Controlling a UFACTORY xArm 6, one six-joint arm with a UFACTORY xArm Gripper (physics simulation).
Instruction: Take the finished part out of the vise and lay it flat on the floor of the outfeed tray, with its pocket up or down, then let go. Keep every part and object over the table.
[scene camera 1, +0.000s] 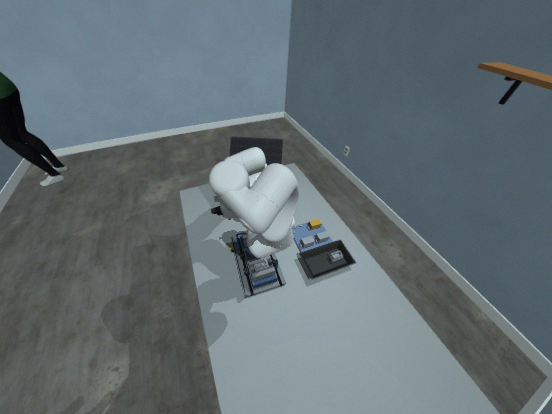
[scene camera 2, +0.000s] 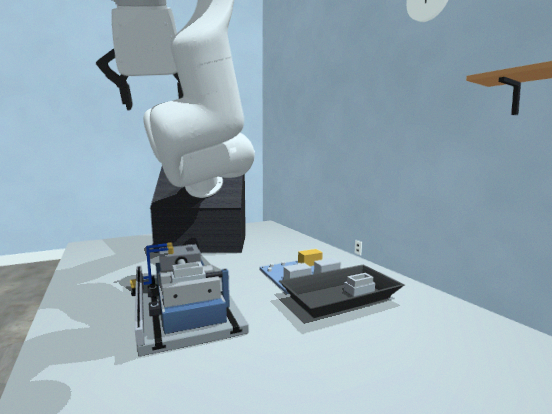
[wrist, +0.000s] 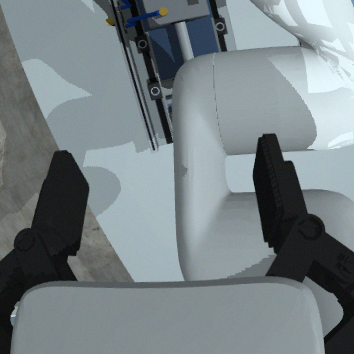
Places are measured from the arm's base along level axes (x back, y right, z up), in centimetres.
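Where they show: gripper, between the fingertips: (wrist: 164, 160); arm's base, origin of its link: (scene camera 2: 203, 183).
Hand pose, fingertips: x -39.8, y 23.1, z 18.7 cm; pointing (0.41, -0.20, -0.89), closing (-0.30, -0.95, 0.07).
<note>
Each offset is from my fingertips to the centre of the thing. "*": to the spot under its first point.
The finished part @(dx -5.3, dy -3.0, dz -31.0 cm) (scene camera 2: 188, 271) (scene camera 1: 260, 264), light grey with its pocket up, sits between the jaws of the vise @(dx +1.4, dy -3.7, dz -35.8 cm) (scene camera 2: 191, 294) (scene camera 1: 263, 274). The arm hides the part in the wrist view. The black outfeed tray @(* dx -19.1, dy -22.7, dz -37.9 cm) (scene camera 2: 315, 311) (scene camera 1: 314, 273) stands to the right of the vise. One light grey part @(dx -15.4, dy -39.0, dz -37.8 cm) (scene camera 2: 359, 284) (scene camera 1: 335, 256) is in its right half, pocket up. My gripper (wrist: 164, 160) (scene camera 2: 154, 102) is open and empty, high above the table and behind the vise. In scene camera 1 the arm hides most of the gripper; a black finger shows at its left.
A blue plate @(dx +1.6, dy -36.3, dz -40.3 cm) (scene camera 2: 273, 273) (scene camera 1: 312, 244) with grey blocks @(dx -1.9, dy -31.3, dz -38.1 cm) (scene camera 2: 297, 271) and a yellow block @(dx +5.7, dy -41.5, dz -38.1 cm) (scene camera 2: 310, 257) (scene camera 1: 314, 224) lies behind the tray. Blue hoses with yellow tips (scene camera 2: 159, 247) rise at the vise's back left. The arm's elbow (scene camera 2: 175, 135) (wrist: 200, 165) hangs low near the vise.
</note>
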